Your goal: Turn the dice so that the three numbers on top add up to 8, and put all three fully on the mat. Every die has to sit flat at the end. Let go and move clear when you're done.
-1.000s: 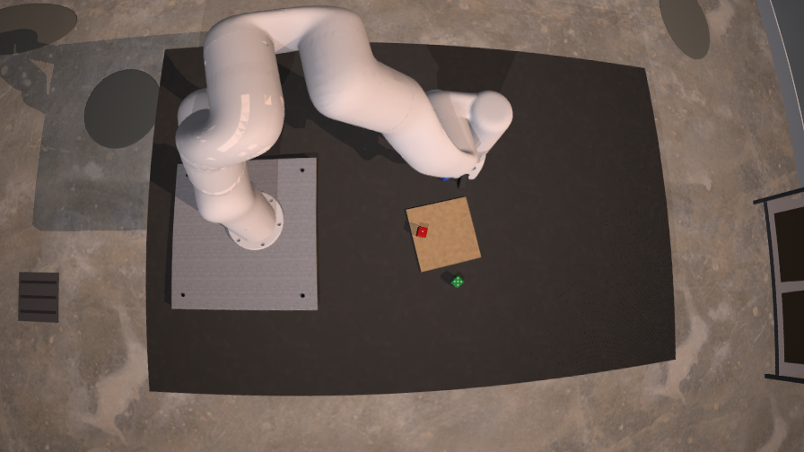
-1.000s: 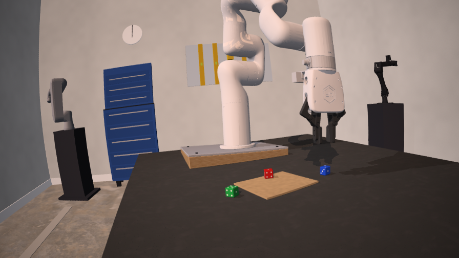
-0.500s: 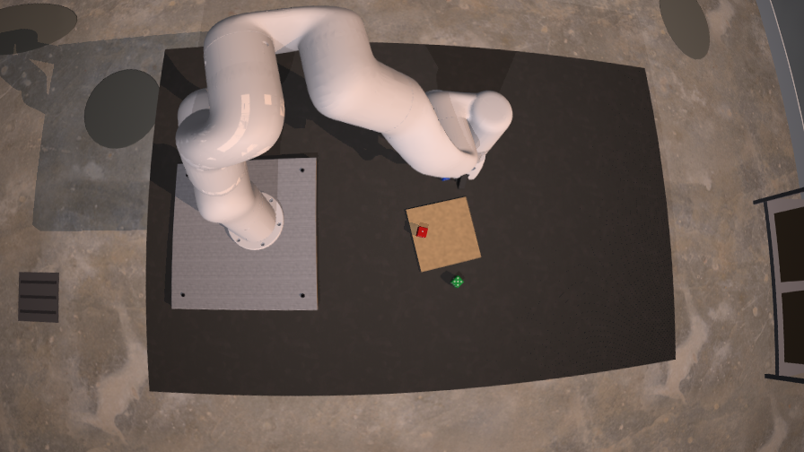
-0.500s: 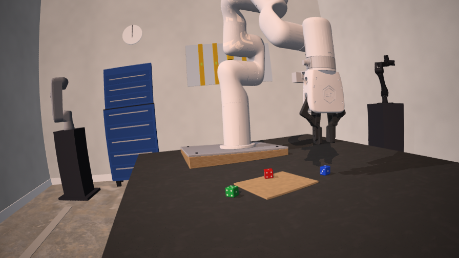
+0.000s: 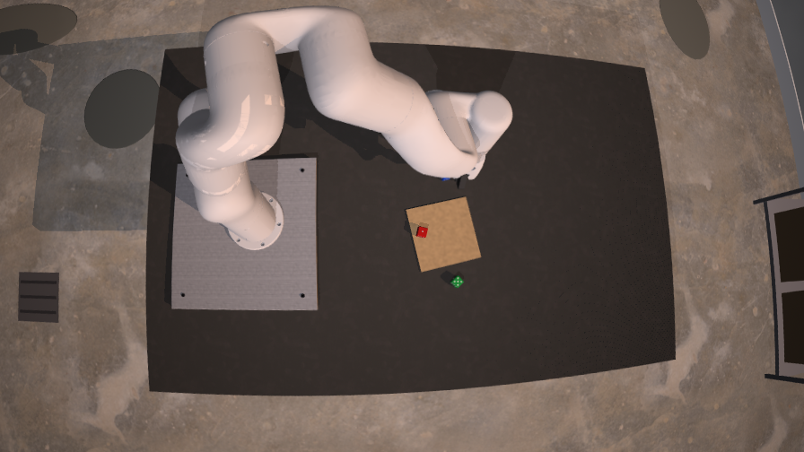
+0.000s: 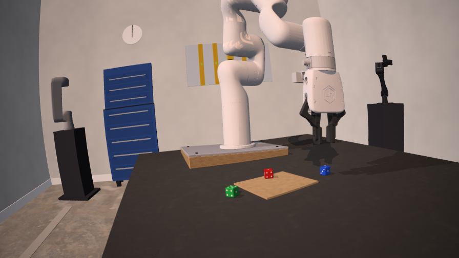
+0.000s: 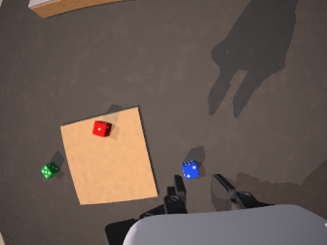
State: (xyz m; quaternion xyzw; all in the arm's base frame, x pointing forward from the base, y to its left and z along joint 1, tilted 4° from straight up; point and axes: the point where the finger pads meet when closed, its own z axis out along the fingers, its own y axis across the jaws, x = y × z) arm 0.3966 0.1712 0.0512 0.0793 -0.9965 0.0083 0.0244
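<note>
The blue die is 90 mm below my hand. From my hand the other things lie so: tan mat: 130 mm to the right, 100 mm below, 20 mm ahead; green die: 230 mm to the right, 90 mm below, 60 mm ahead; red die: 140 mm to the right, 80 mm below, 30 mm behind.
</note>
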